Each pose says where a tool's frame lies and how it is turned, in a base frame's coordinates. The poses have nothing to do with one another.
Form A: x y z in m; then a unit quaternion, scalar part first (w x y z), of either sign.
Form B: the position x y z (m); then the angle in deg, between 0 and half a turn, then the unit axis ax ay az. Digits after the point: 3 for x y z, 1 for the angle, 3 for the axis.
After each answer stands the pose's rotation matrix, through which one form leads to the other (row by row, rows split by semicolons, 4 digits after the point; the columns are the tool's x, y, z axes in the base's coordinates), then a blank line. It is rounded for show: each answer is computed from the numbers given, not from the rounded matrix.
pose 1, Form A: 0.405 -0.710 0.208 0.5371 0.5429 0.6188 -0.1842
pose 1, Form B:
0.405 -0.710 0.208 115.0 0.644 0.734 -0.218
0.1664 0.8697 0.4647; 0.4740 0.3427 -0.8111; -0.8647 0.3552 -0.3552

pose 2, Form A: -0.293 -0.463 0.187 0.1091 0.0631 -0.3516 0.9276
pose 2, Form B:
-0.293 -0.463 0.187 167.5 0.063 -0.354 0.933
-0.9682 -0.2468 0.0403; 0.1580 -0.7289 -0.6661; 0.1938 -0.6386 0.7448

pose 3, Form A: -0.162 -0.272 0.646 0.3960 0.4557 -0.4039 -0.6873
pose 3, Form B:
-0.162 -0.272 0.646 133.3 0.496 -0.440 -0.748
-0.2710 0.1762 -0.9463; -0.9125 -0.3601 0.1943; -0.3065 0.9161 0.2584

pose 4, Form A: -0.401 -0.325 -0.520 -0.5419 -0.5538 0.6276 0.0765
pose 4, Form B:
-0.401 -0.325 -0.520 114.4 0.659 -0.747 -0.091
0.2006 -0.6122 -0.7649; -0.7780 0.3750 -0.5041; 0.5954 0.6962 -0.4010

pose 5, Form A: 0.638 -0.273 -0.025 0.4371 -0.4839 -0.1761 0.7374
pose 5, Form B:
0.638 -0.273 -0.025 128.2 -0.538 -0.196 0.820
-0.1496 -0.4742 -0.8676; 0.8151 -0.5559 0.1633; -0.5597 -0.6827 0.4697

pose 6, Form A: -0.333 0.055 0.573 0.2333 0.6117 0.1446 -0.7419
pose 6, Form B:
-0.333 0.055 0.573 153.0 0.629 0.149 -0.763
-0.1427 0.5231 -0.8402; -0.1693 -0.8493 -0.5000; -0.9752 0.0709 0.2098

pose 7, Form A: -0.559 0.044 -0.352 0.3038 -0.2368 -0.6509 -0.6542
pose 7, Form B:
-0.559 0.044 -0.352 144.6 -0.249 -0.683 -0.687
-0.7033 0.7057 -0.0857; -0.0892 0.0319 0.9955; 0.7053 0.7077 0.0405

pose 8, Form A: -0.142 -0.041 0.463 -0.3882 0.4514 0.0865 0.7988
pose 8, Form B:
-0.142 -0.041 0.463 134.3 -0.490 -0.094 -0.867
-0.2911 0.6983 0.6540; -0.5421 -0.6836 0.4886; 0.7883 -0.2123 0.5775

